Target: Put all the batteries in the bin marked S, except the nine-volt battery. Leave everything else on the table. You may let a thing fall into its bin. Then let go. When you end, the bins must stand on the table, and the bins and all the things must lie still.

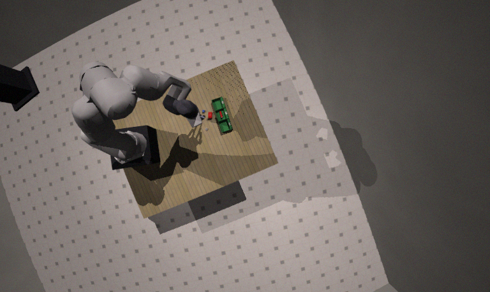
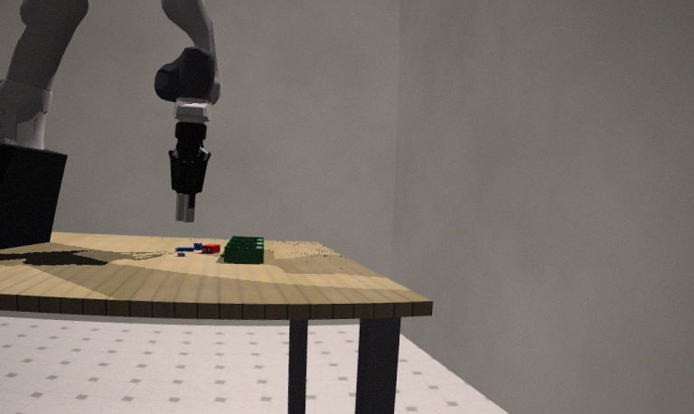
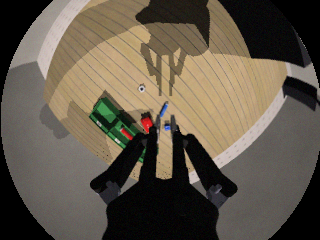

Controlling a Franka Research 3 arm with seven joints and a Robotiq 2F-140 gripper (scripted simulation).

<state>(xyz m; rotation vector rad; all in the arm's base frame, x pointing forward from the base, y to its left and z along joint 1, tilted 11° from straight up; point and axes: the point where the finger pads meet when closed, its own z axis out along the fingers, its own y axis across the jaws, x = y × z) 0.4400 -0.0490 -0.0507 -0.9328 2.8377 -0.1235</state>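
Now: hand 100 mm above the blue battery. Also, from my hand: grey button cell: 10 mm behind, 80 mm to the right, 100 mm below; then red block-shaped battery: 60 mm ahead, 20 mm to the right, 100 mm below; then green bin row: 140 mm ahead, 60 mm to the right, 90 mm below.
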